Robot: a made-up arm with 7 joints. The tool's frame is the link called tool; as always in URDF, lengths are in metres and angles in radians. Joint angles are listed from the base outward. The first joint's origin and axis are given. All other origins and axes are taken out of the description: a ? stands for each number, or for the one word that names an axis. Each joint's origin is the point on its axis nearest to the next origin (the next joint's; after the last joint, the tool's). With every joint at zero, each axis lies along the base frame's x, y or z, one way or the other. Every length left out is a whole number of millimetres.
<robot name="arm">
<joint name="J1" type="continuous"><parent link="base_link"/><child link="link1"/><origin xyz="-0.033 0.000 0.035" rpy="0.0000 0.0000 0.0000"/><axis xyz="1 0 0"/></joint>
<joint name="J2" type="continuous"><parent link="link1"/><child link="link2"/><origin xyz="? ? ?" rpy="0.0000 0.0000 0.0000"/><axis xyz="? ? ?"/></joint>
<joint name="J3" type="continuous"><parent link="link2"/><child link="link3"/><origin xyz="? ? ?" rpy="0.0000 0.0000 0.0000"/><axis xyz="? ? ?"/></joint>
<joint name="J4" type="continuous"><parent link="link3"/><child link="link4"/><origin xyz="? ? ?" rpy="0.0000 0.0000 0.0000"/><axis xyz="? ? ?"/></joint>
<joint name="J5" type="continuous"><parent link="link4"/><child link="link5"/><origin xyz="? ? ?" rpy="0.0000 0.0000 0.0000"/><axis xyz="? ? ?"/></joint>
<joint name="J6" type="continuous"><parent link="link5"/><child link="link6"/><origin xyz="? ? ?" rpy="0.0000 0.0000 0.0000"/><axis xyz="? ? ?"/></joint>
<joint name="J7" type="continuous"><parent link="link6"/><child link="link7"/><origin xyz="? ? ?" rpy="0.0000 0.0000 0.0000"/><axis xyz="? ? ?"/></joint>
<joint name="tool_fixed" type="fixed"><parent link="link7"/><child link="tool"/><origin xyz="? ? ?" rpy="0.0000 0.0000 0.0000"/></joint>
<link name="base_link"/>
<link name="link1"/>
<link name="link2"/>
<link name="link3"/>
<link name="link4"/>
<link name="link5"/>
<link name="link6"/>
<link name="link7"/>
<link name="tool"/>
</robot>
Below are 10 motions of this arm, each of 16 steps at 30 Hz.
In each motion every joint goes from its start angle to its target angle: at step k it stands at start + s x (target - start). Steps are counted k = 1, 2, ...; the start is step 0. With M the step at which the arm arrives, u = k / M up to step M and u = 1 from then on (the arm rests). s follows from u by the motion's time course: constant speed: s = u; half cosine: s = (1 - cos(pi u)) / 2; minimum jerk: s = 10 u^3 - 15 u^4 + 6 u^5.
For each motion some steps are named. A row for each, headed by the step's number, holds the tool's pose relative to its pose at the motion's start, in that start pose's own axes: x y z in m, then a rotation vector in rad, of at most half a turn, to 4 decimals.
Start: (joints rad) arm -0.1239 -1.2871 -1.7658 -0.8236 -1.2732 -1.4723 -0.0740
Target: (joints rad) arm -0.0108 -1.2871 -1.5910 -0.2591 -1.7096 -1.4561 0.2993
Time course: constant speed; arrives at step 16
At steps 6, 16:
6: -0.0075 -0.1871 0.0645 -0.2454 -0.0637 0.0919
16: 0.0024 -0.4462 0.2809 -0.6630 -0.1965 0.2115

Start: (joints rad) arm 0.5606 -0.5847 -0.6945 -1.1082 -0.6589 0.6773 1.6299
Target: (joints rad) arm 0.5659 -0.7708 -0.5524 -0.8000 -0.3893 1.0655 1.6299
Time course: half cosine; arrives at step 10
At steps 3, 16:
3: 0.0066 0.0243 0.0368 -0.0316 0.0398 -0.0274
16: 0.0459 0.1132 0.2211 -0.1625 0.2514 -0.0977

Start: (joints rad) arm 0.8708 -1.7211 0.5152 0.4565 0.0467 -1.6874 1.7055
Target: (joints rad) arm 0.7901 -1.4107 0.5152 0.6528 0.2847 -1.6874 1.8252
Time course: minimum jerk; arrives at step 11
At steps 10, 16:
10: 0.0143 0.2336 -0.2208 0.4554 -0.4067 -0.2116
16: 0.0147 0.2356 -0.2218 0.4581 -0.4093 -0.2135

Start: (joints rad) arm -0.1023 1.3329 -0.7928 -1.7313 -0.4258 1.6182 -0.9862
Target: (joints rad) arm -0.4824 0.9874 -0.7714 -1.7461 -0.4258 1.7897 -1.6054
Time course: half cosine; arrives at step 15
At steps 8, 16:
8: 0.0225 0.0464 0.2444 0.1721 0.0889 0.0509
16: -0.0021 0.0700 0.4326 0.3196 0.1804 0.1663

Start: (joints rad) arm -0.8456 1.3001 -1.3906 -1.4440 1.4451 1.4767 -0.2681
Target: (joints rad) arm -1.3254 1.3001 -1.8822 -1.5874 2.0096 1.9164 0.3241
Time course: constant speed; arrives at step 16
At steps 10, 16:
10: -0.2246 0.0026 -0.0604 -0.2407 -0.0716 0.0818
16: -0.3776 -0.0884 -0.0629 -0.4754 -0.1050 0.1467

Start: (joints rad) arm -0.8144 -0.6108 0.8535 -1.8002 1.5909 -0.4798 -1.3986
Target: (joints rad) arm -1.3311 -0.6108 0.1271 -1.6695 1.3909 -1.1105 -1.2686
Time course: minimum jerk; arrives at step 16
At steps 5, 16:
5: 0.0726 -0.0398 0.0794 -0.2891 0.0066 0.1259
16: 0.4252 0.0397 0.4893 -1.5944 -0.1795 0.7408

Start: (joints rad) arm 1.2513 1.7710 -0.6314 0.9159 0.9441 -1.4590 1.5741
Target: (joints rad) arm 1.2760 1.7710 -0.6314 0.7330 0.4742 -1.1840 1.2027
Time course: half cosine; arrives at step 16
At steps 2, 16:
2: 0.0002 -0.0061 0.0134 -0.0147 0.0319 0.0083
16: 0.1063 -0.1037 0.3628 -0.4620 0.8039 0.1786

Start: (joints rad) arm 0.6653 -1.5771 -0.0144 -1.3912 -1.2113 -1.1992 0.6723
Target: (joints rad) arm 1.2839 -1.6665 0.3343 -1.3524 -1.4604 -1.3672 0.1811
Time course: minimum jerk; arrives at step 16
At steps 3, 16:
3: -0.0373 -0.0022 0.0271 0.0133 0.0637 0.0251
16: -0.4762 -0.1282 0.7460 0.2462 1.2925 0.5033

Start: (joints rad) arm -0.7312 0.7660 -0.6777 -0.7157 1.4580 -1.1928 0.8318
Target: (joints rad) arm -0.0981 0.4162 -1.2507 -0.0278 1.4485 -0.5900 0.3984
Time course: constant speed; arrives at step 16
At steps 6, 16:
6: 0.0282 -0.0151 -0.0669 -0.1015 0.2066 -0.1633
16: 0.1086 0.0329 -0.0777 -0.2652 0.6083 -0.5982

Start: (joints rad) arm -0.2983 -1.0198 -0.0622 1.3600 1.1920 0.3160 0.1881
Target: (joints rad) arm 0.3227 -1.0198 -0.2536 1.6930 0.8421 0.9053 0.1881
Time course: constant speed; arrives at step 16
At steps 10, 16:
10: -0.2117 0.2783 -0.0162 -0.0282 0.2267 -0.2066
16: -0.3312 0.4391 0.0273 -0.0616 0.3376 -0.2672

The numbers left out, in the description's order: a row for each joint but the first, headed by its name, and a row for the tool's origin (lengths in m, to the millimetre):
J2: xyz 0.000 0.165 -0.097, axis 0 0 1
J3: xyz -0.246 0.328 0.000, axis 1 0 0
J4: xyz 0.000 0.032 -0.328, axis 0 0 1
J5: xyz 0.174 -0.108 0.000, axis 1 0 0
J6: xyz 0.000 -0.099 -0.589, axis 0 0 -1
J7: xyz 0.037 0.011 0.000, axis 0 -1 0
tool: xyz -0.063 0.000 -0.074

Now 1 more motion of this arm.
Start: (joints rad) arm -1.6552 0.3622 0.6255 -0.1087 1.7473 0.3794 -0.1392
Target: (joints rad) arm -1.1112 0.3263 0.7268 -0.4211 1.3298 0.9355 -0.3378
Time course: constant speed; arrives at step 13
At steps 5, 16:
5: 0.0404 0.1076 -0.1267 0.1421 0.0406 -0.1568
16: 0.0581 0.3160 -0.2995 0.4308 0.1594 -0.4711

